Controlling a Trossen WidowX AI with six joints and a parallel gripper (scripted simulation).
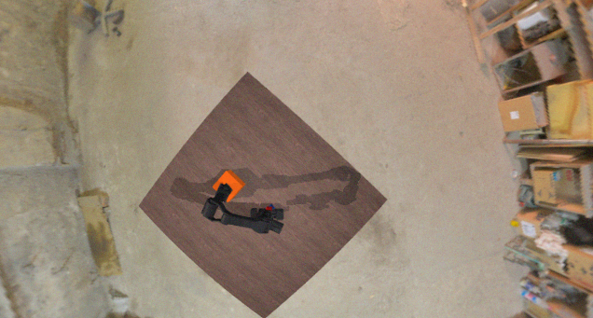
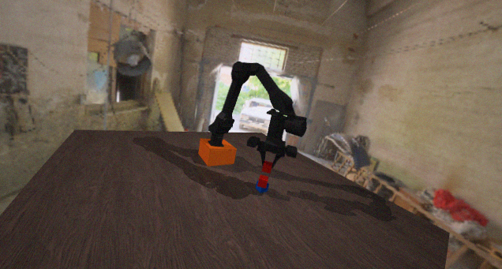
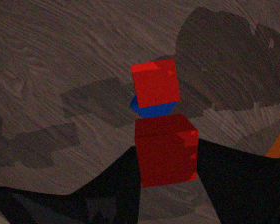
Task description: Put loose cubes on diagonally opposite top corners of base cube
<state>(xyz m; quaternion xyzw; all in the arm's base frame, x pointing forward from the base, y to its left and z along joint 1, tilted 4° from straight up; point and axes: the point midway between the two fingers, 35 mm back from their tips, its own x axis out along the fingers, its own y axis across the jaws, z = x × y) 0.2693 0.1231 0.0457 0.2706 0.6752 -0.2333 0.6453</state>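
The blue cube is 8 cm below my gripper tip, 1 cm to the right of it and 1 cm ahead of it.
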